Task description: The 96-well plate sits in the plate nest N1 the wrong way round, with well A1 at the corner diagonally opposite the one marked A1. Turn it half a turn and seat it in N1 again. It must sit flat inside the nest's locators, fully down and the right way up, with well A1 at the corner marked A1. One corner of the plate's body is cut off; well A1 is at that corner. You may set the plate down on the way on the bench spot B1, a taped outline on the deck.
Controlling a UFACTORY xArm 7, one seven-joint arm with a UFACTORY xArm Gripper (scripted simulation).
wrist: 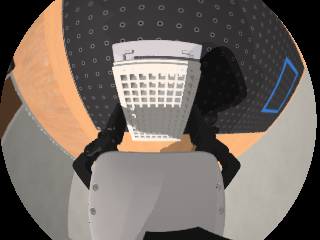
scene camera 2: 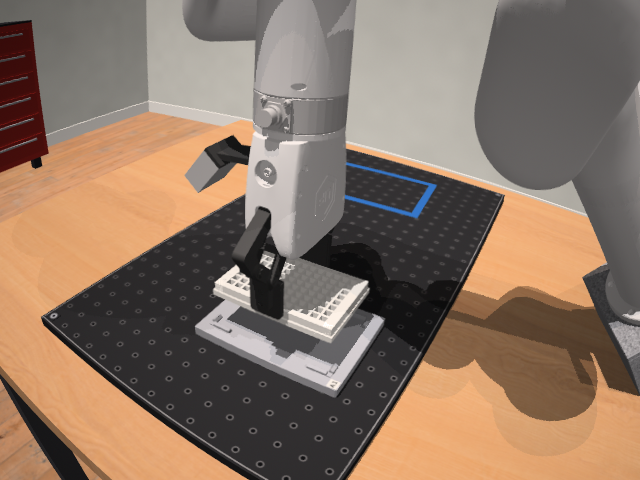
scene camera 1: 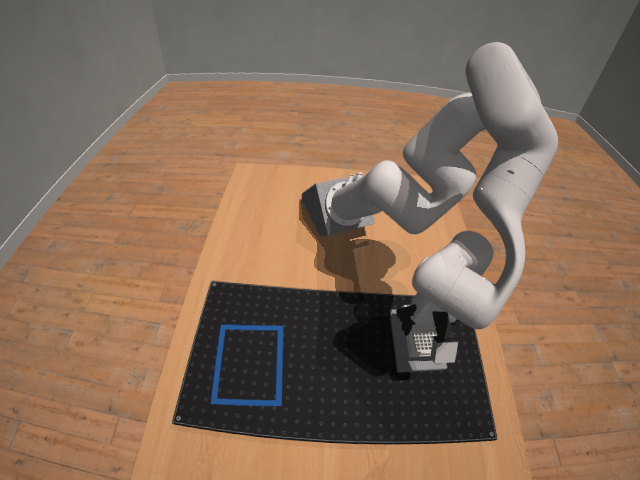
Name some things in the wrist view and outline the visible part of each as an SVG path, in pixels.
My gripper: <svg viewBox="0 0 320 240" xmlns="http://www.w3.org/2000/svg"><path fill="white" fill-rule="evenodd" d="M117 103L113 114L110 115L105 130L101 130L97 138L84 148L84 152L73 162L73 169L89 190L88 212L92 240L231 240L223 237L225 226L224 190L239 171L241 164L229 152L229 148L216 138L216 134L206 128L206 122L200 113L198 105L192 105L187 121L191 143L197 146L195 151L133 152L119 151L117 148L123 141L127 124L121 103Z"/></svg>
A white 96-well plate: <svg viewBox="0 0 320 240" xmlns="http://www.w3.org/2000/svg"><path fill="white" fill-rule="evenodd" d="M115 61L112 67L132 140L181 141L200 80L201 63L164 58Z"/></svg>
